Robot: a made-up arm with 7 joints. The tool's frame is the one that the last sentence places. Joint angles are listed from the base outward.
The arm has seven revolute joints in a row. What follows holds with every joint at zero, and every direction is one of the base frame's. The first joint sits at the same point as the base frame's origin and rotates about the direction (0, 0.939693, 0.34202), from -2.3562 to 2.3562 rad. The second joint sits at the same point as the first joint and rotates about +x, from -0.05 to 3.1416 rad. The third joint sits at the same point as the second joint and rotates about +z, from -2.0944 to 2.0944 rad. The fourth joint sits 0.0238 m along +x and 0.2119 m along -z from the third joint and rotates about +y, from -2.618 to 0.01 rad. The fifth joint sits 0.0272 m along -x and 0.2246 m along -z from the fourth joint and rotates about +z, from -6.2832 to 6.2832 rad. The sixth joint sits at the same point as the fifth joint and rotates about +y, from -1.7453 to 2.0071 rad. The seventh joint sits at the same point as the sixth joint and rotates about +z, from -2.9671 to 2.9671 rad. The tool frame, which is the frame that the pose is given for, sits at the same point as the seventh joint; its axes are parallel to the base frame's.
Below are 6 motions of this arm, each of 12 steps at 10 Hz.
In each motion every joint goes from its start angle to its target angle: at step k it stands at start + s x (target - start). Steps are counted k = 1, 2, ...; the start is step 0. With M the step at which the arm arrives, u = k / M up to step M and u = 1 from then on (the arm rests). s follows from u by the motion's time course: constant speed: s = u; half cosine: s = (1 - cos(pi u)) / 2; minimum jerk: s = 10 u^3 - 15 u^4 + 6 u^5.
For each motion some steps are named. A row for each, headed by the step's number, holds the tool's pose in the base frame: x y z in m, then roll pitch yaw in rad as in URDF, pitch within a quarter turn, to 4 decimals.
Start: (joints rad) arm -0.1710 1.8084 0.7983 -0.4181 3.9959 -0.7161 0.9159
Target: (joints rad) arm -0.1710 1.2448 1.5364 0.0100 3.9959 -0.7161 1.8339
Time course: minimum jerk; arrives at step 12
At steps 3, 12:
3: 0.0529 0.4099 0.1460 1.3592 0.3297 -0.4775
12: 0.0469 0.4101 -0.1413 -0.0523 -0.9466 0.7798

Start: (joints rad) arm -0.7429 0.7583 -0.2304 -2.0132 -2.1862 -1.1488 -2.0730
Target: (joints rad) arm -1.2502 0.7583 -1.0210 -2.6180 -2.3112 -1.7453 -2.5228
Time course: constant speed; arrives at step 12
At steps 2, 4, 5, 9, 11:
2: 0.2500 -0.0471 0.0494 -0.7953 -0.8097 0.2289
4: 0.2229 -0.0775 0.0485 -0.4617 -0.8904 -0.1766
5: 0.2083 -0.0900 0.0464 -0.2739 -0.8984 -0.3978
9: 0.1475 -0.1208 0.0294 0.3630 -0.7151 -1.1572
11: 0.1184 -0.1247 0.0176 0.5543 -0.5382 -1.4063

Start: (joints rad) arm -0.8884 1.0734 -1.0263 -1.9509 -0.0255 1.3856 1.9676
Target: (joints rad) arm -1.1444 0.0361 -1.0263 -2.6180 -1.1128 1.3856 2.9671
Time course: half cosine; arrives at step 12
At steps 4, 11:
4: 0.2270 -0.1099 -0.0564 -1.5521 -0.8091 1.5156
11: 0.0267 -0.1606 0.0266 -2.6241 0.3174 0.5467

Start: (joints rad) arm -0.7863 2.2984 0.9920 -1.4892 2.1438 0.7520 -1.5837
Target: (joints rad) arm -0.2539 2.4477 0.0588 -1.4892 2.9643 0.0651 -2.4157
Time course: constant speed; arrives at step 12
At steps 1, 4, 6, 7, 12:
1: -0.0773 0.0493 0.3436 2.3005 0.6165 -1.9628
4: 0.0149 0.0529 0.3513 2.1509 0.5570 -1.9776
6: 0.0733 0.0644 0.3420 2.0771 0.4935 -1.9408
7: 0.1003 0.0726 0.3333 2.0444 0.4593 -1.9067
12: 0.2015 0.1340 0.2606 1.8691 0.3307 -1.5865

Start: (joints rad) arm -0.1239 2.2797 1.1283 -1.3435 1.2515 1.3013 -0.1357
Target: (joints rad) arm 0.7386 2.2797 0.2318 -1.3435 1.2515 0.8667 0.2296
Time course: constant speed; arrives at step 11
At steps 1, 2, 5, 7, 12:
1: 0.1049 0.0843 0.3483 1.6936 -0.8628 -1.2241
2: 0.1439 0.0944 0.3314 1.5566 -0.8379 -1.0656
5: 0.2370 0.1369 0.2541 1.2381 -0.6834 -0.6723
7: 0.2731 0.1728 0.1871 1.1054 -0.5364 -0.4798
12: 0.2729 0.2506 0.0464 0.9768 -0.1934 -0.1968

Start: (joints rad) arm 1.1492 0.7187 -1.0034 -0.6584 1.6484 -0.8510 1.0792
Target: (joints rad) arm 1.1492 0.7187 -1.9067 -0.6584 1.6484 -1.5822 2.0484
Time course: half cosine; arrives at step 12
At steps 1, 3, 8, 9, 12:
1: -0.3548 0.1156 -0.2127 0.0512 -0.6497 1.6455
3: -0.3633 0.1047 -0.2040 -0.0443 -0.5955 1.7248
8: -0.3976 0.0715 -0.1459 -0.2992 -0.1478 2.0635
9: -0.4023 0.0691 -0.1339 -0.3025 -0.0506 2.1238
12: -0.4079 0.0676 -0.1164 -0.2836 0.0891 2.2185

